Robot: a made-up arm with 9 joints. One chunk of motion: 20 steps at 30 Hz.
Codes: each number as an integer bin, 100 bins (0 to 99) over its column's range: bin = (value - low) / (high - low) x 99, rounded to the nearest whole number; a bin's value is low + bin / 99 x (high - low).
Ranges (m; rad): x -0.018..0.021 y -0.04..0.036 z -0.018..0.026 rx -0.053..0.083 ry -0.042..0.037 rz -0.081..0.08
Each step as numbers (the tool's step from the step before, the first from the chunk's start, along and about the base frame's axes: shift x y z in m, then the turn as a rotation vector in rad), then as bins.
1 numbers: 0.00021 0.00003 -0.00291 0.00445 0.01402 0.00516
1 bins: 46 52 34 42 70 53
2 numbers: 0.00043 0.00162 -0.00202 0.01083 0.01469 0.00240
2 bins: 47 54 36 46 71 51
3 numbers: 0.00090 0.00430 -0.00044 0.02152 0.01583 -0.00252
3 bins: 48 58 40 54 72 48
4 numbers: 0.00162 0.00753 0.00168 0.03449 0.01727 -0.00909
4 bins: 50 62 44 64 74 44
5 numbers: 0.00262 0.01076 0.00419 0.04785 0.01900 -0.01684
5 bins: 52 66 50 73 76 39
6 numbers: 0.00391 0.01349 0.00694 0.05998 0.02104 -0.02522
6 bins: 56 70 56 82 79 34
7 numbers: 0.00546 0.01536 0.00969 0.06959 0.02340 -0.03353
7 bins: 60 72 62 89 82 29
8 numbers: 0.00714 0.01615 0.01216 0.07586 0.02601 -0.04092
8 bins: 64 73 68 94 85 25
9 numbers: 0.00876 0.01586 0.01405 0.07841 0.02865 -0.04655
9 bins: 68 73 72 96 89 21
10 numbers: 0.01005 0.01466 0.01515 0.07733 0.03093 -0.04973
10 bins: 71 71 75 95 91 19
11 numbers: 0.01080 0.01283 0.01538 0.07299 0.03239 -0.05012
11 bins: 73 69 75 92 93 19
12 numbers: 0.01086 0.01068 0.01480 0.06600 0.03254 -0.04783
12 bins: 73 66 74 87 93 20
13 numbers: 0.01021 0.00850 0.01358 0.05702 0.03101 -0.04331
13 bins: 72 63 71 80 91 23
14 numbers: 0.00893 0.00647 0.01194 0.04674 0.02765 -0.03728
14 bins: 68 61 67 73 87 27
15 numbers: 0.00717 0.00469 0.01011 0.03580 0.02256 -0.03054
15 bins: 64 58 63 65 81 31
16 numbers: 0.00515 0.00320 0.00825 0.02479 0.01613 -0.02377
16 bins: 59 56 59 57 73 35
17 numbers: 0.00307 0.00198 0.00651 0.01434 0.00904 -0.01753
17 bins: 53 55 55 49 64 39
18 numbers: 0.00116 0.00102 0.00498 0.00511 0.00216 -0.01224
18 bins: 49 53 52 42 55 42
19 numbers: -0.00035 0.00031 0.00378 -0.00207 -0.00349 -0.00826
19 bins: 45 53 49 37 48 45
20 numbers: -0.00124 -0.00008 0.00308 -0.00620 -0.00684 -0.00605
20 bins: 43 52 47 34 44 46
